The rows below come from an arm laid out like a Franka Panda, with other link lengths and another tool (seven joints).
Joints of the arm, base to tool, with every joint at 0 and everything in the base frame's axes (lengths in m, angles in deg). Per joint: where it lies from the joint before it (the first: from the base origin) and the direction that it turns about. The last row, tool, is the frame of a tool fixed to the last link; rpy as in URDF.
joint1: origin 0 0 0.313 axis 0 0 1
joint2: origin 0 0 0 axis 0 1 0
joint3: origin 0 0 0.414 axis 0 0 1
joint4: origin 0.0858 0 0 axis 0 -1 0
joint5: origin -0.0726 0 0.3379 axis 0 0 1
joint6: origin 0 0 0 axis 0 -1 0
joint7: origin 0.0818 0 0 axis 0 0 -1
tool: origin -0.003 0.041 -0.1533 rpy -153.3 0 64.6
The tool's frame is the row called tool.
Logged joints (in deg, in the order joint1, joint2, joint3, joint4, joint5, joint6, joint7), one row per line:
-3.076, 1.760, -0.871, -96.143, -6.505, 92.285, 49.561
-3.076, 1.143, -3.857, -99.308, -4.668, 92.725, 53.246
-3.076, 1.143, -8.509, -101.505, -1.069, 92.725, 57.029
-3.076, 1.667, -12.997, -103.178, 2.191, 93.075, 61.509
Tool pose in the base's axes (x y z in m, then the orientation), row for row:
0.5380, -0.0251, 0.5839, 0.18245, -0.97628, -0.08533, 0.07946
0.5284, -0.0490, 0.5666, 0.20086, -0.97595, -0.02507, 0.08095
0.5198, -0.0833, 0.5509, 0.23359, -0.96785, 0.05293, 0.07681
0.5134, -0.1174, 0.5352, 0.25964, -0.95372, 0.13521, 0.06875
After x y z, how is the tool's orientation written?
As a quaternion, w x y z.
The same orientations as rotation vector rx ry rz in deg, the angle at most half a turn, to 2 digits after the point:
-157.85, -13.80, 12.85
-156.24, -4.01, 12.96
-152.28, 8.33, 12.08
-148.04, 20.99, 10.67

